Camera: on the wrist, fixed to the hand. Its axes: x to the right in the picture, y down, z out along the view.
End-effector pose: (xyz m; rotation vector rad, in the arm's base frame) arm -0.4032 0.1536 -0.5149 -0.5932 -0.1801 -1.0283
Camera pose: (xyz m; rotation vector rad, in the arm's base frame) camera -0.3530 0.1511 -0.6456 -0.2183 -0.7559 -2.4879
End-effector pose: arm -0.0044 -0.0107 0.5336 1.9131 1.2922 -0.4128
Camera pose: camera 0.0500 0.0335 0.6549 0.5942 2.5944 -1.2154
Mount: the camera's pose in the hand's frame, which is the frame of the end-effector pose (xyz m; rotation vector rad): -0.0257 0.0910 -0.1033 0.1423 0.0208 -1.5609
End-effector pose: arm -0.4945 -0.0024 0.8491 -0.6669 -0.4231 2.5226
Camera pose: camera -0.4550 -0.0744 0.7357 -0.1204 -0.4651 1.0338
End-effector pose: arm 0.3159 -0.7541 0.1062 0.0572 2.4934 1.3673
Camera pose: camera 0.3023 -0.7934 0.2399 -1.4731 1.6467 0.4422
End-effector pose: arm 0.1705 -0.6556 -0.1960 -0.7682 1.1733 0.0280
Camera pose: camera 0.0390 -0.6353 -0.2398 -1.3647 0.3332 -1.3294
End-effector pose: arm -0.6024 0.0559 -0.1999 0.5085 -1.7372 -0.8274
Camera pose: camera -0.4905 0.1056 -0.1319 2.0432 -1.1168 -1.6840
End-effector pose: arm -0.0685 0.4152 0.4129 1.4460 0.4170 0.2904
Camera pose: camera -0.1321 0.5062 0.4983 0.8860 1.4355 -0.9889
